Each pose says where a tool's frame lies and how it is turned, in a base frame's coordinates. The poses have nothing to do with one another.
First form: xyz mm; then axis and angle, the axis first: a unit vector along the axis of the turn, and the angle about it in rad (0 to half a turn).
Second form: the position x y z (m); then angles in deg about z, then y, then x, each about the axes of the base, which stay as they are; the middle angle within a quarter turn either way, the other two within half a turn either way. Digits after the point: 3 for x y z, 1 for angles.
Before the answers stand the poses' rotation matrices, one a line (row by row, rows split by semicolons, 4 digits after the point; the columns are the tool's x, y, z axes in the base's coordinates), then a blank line. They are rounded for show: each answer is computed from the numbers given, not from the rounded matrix.
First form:
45 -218 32 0.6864 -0.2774 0.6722 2.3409
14 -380 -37 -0.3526 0.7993 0.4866 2.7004
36 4 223 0.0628 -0.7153 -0.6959 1.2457
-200 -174 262 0.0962 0.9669 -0.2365 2.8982
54 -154 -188 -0.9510 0.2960 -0.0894 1.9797
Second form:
0.1030 -0.8055 0.5835; 0.1596 -0.5657 -0.8090; 0.9818 0.1764 0.0703
-0.6675 -0.7445 0.0146; -0.3289 0.3124 0.8912; -0.6680 0.5901 -0.4534
0.3221 0.6289 -0.7076; -0.6901 0.6677 0.2793; 0.6481 0.3983 0.6490
-0.9523 0.2403 0.1882; 0.1263 0.8716 -0.4737; -0.2778 -0.4274 -0.8603
0.8664 -0.3114 0.3904; -0.4754 -0.2752 0.8356; -0.1528 -0.9096 -0.3864

0.045 -0.218 0.032 82.7 35.7 85.0
0.014 -0.380 -0.037 131.9 0.8 -117.0
0.036 0.004 0.223 -62.9 -45.0 -23.3
-0.200 -0.174 0.262 -165.8 10.8 151.2
0.054 -0.154 -0.188 19.8 23.0 -114.8

